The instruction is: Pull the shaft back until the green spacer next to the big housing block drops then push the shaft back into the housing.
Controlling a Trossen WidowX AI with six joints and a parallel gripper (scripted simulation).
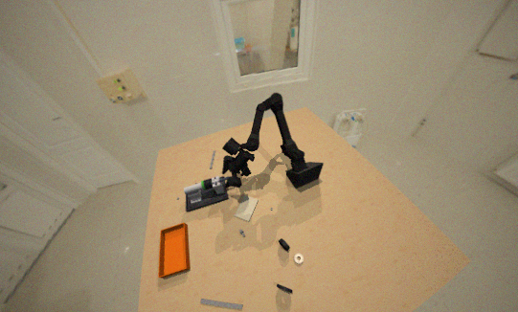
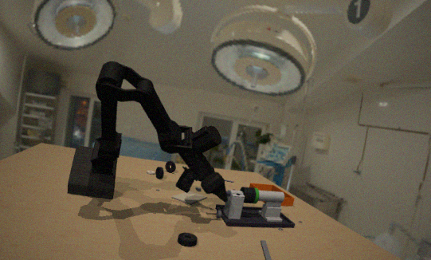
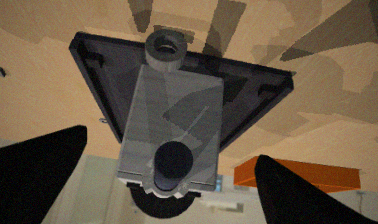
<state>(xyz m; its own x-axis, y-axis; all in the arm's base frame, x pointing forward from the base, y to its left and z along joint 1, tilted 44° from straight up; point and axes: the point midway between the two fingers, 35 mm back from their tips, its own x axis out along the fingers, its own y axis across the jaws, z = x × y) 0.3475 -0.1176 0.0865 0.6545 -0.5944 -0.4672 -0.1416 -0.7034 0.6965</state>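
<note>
The thin grey shaft lies 50 mm ahead of my gripper tip, 10 mm to the right of it and 10 mm above it. Also, from my gripper tip: black spacer 80 mm ahead, 10 mm to the right, 10 mm above; green spacer 100 mm ahead, 20 mm to the right, 10 mm above; beige card 50 mm behind, 160 mm to the left, 60 mm below.
</note>
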